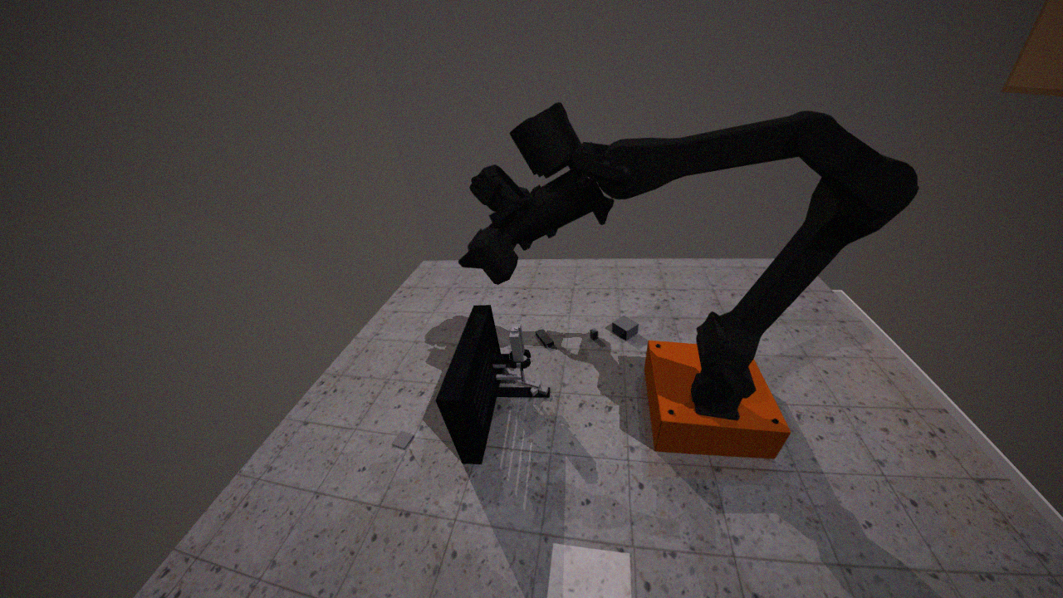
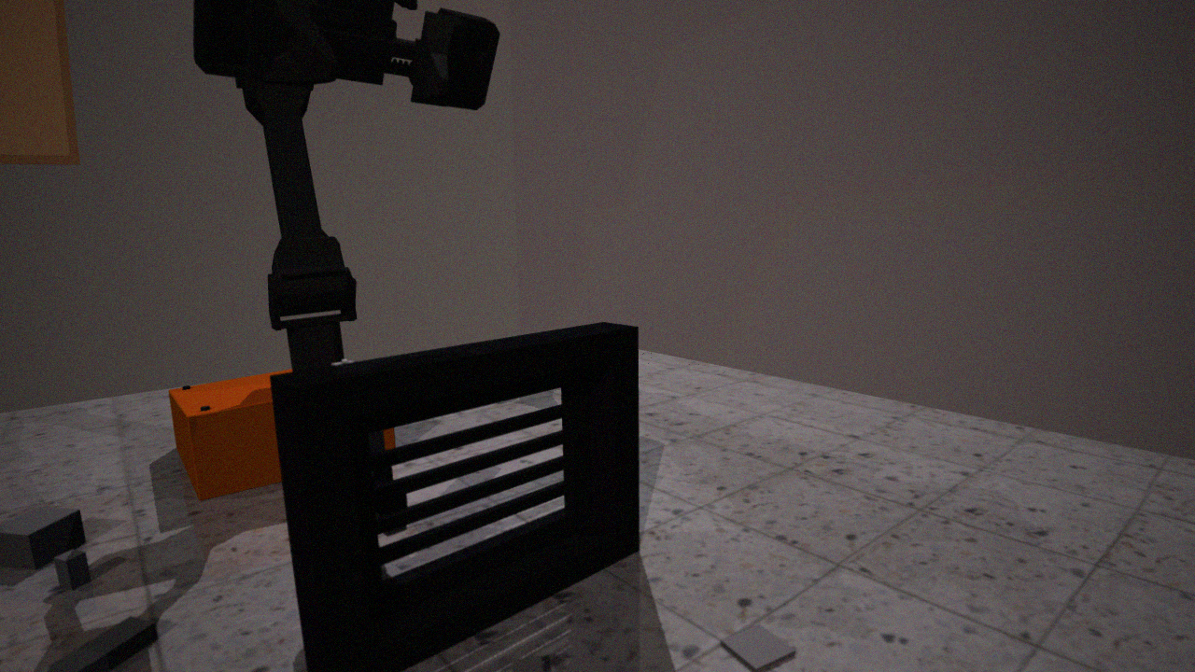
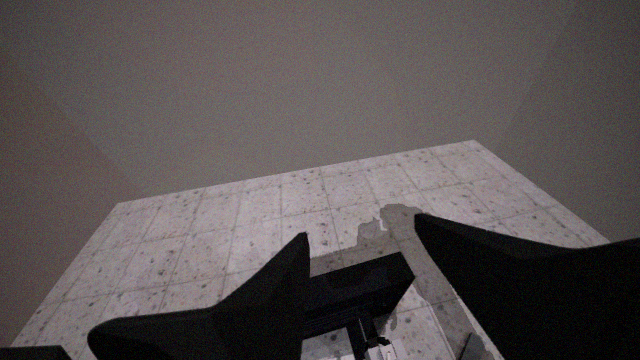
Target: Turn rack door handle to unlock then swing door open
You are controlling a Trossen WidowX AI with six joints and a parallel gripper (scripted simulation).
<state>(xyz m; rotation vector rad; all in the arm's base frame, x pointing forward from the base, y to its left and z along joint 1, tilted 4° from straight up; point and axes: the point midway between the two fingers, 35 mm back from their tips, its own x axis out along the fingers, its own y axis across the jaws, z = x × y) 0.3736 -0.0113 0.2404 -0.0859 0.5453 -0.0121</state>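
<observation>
Right now the grey handle is 50 mm behind my gripper tip, 30 mm to the right of it and 230 mm below it. Round my gripper tip: grey bar (50 mm behind, 180 mm to the right, 320 mm below); then flat grey plate (150 mm ahead, 140 mm to the left, 320 mm below).
</observation>
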